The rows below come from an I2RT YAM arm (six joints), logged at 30 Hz.
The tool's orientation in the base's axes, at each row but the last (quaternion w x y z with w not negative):
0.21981 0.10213 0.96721 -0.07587
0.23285 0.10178 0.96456 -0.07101
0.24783 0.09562 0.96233 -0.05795
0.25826 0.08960 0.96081 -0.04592
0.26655 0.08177 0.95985 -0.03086
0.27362 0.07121 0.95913 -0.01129
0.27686 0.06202 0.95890 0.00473
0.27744 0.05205 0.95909 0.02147
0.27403 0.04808 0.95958 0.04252
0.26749 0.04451 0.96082 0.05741
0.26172 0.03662 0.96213 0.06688
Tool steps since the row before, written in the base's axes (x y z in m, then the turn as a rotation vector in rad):
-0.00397 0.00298 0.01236 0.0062 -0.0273 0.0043
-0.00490 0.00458 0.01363 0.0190 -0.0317 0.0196
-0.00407 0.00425 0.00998 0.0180 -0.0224 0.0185
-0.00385 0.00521 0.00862 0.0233 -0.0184 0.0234
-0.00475 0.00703 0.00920 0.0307 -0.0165 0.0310
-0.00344 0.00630 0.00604 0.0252 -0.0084 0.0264
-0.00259 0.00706 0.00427 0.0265 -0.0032 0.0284
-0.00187 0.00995 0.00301 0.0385 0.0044 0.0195
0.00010 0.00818 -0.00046 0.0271 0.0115 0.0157
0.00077 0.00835 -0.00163 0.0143 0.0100 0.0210
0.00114 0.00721 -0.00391 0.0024 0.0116 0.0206
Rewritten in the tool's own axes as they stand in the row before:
-0.00145 0.00071 -0.01322 -0.0118 -0.0254 0.0039
-0.00130 0.00209 -0.01499 -0.0308 -0.0281 -0.0032
-0.00072 0.00264 -0.01126 -0.0280 -0.0192 -0.0042
-0.00030 0.00399 -0.01001 -0.0344 -0.0144 -0.0063
0.00025 0.00595 -0.01100 -0.0443 -0.0114 -0.0093
0.00053 0.00585 -0.00732 -0.0362 -0.0043 -0.0087
0.00077 0.00689 -0.00517 -0.0377 0.0011 -0.0099
0.00109 0.00993 -0.00342 -0.0422 0.0091 0.0041
0.00110 0.00807 0.00089 -0.0298 0.0150 0.0017
0.00114 0.00809 0.00251 -0.0217 0.0135 -0.0096
0.00173 0.00659 0.00471 -0.0111 0.0146 -0.0151

